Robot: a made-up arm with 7 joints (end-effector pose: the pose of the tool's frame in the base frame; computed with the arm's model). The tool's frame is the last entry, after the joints.
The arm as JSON. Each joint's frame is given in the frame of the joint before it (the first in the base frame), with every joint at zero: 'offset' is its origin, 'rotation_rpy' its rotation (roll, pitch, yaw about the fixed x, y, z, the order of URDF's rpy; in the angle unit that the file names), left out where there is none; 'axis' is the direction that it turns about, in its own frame. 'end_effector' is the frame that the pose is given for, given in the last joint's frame.
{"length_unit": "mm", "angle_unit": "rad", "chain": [
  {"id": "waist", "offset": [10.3, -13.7, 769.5], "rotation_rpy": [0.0, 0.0, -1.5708], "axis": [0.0, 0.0, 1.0]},
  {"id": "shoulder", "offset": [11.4, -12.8, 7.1], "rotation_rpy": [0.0, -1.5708, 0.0], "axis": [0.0, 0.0, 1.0]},
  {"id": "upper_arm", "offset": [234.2, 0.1, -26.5], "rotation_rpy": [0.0, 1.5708, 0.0], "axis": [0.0, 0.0, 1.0]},
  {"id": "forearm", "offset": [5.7, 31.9, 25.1], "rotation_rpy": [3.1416, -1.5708, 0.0], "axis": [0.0, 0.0, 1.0]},
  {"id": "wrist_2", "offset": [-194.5, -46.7, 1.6], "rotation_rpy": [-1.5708, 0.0, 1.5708], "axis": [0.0, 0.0, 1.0]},
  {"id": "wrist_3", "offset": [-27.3, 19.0, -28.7], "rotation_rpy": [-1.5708, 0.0, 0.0], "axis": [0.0, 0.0, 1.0]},
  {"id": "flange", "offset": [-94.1, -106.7, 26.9], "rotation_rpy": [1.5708, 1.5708, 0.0], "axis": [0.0, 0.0, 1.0]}
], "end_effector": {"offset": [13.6, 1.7, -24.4], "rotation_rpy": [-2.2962, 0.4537, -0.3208]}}
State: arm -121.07 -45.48 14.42 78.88 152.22 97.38 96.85
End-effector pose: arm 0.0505 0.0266 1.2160 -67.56 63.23 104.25
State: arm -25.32 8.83 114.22 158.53 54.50 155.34 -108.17
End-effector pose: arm -0.0663 -0.0090 1.1855 54.53 -53.68 173.25
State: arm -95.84 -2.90 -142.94 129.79 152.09 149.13 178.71
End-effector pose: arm -0.0320 0.0685 1.2486 -33.85 -4.54 42.46
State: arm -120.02 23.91 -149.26 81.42 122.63 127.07 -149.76
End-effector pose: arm -0.1502 0.1191 1.1983 -114.14 -54.17 26.20
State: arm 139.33 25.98 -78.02 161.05 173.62 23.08 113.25
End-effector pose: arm -0.0031 0.2437 1.2537 -101.33 21.68 -106.28
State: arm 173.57 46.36 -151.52 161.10 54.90 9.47 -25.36
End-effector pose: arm -0.3606 -0.0098 1.1772 -119.81 -5.21 -60.85
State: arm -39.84 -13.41 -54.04 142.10 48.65 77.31 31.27
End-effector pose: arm -0.0847 -0.1167 1.2934 117.18 37.54 -168.16
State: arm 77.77 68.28 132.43 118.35 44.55 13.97 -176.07
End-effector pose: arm -0.0221 0.4434 1.0679 -139.48 -8.35 -0.57
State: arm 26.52 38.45 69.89 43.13 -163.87 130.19 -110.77
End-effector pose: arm 0.1530 0.2587 0.8349 -83.69 70.06 85.62
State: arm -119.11 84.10 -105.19 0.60 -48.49 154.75 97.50
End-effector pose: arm -0.0623 -0.1064 0.8212 148.82 23.47 152.72
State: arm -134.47 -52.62 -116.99 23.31 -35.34 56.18 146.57
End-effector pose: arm -0.1082 0.1554 0.7531 7.93 -67.26 -31.96
